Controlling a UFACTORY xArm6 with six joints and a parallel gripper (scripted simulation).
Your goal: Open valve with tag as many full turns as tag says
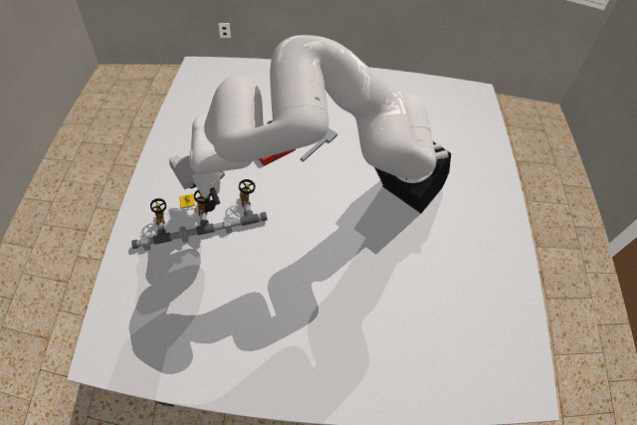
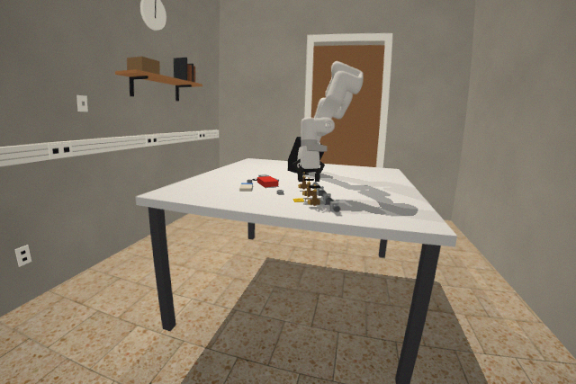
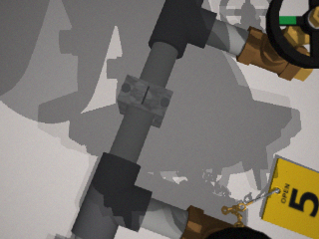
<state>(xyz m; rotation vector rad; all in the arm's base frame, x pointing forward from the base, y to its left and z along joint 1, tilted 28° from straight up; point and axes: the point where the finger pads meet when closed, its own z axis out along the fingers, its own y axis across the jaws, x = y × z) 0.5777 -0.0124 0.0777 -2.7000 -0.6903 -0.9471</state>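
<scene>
My gripper is now 60 mm short of the yellow tag, 30 mm to the left of it and 80 mm above it. From my hand the other things lie so: red box: 200 mm behind, 230 mm to the right, 70 mm below; grey nut: 30 mm behind, 140 mm to the right, 80 mm below; blue block: 80 mm behind, 320 mm to the right, 80 mm below.
</scene>
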